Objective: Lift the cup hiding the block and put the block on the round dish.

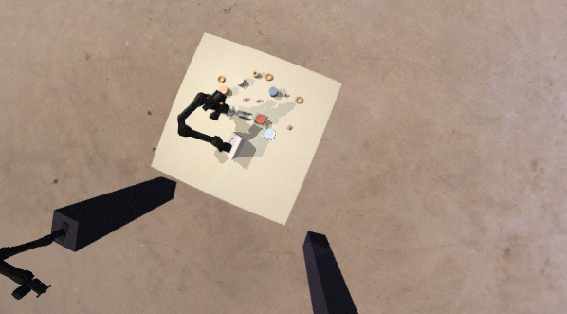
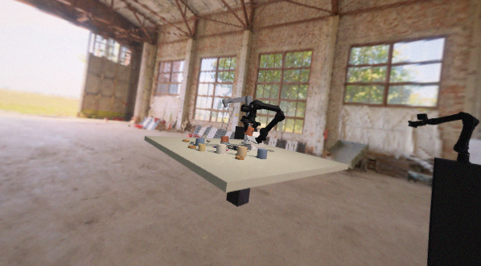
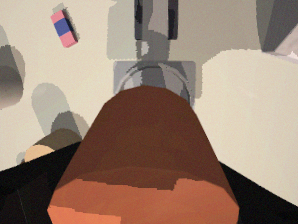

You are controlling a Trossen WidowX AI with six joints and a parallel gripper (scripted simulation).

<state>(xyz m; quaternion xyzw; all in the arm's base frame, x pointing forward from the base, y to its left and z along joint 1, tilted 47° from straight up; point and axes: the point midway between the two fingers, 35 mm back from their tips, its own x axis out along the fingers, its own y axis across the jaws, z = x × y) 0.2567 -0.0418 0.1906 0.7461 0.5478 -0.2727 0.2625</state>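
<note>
Right now my gripper tip is 1 cm to the left of the grey block and 8 cm above it. Also, from my gripper tip: white cup (26 cm ahead, 13 cm below); tan mug (17 cm ahead, 8 cm to the left, 13 cm below); small balance (14 cm to the right, 13 cm below).
</note>
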